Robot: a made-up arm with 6 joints.
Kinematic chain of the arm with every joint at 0, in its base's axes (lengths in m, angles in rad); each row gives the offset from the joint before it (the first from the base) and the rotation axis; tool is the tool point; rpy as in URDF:
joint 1: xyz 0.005 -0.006 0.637 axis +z
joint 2: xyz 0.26 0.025 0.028 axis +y
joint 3: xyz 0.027 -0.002 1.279 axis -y
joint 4: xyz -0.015 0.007 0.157 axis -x
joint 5: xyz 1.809 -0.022 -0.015 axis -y
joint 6: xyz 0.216 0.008 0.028 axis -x
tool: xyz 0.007 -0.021 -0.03 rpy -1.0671 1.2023 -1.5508
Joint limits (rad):
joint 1: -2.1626..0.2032
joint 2: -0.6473..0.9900
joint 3: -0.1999..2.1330
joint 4: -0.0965..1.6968
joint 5: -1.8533..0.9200
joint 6: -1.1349..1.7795
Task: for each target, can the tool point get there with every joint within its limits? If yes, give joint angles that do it. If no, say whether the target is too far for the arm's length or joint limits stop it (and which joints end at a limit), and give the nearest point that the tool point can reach.
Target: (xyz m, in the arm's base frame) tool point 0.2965 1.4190 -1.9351
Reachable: no: joint limits stop it (at a limit: joint 1, joint 2, joint 3, joint 4, joint 6) | nearest point 1.9409 0.4495 -0.4271 | short by 2.433 m
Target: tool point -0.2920 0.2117 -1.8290
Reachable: no: joint limits stop it (at a limit: joint 1, joint 2, joint 3, joint 6) | nearest point -1.0918 -1.6261 -0.4032 | short by 2.460 m
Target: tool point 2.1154 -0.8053 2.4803
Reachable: yes | joints -0.3203 0.0675 0.3301 0.5056 -0.8309 0.6763
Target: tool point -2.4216 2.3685 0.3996
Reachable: no: joint limits stop it (at a limit: joint 2, joint 3, joint 5, joint 6) | nearest point -1.6959 1.6584 2.0346 | short by 1.925 m
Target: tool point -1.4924 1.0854 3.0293
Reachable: yes | joints -0.7005 -0.4993 1.9190 0.9299 -0.7843 0.1156
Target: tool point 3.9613 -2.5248 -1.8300
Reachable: no: too far | nearest point 2.3832 -1.5201 -0.0552 | short by 2.579 m
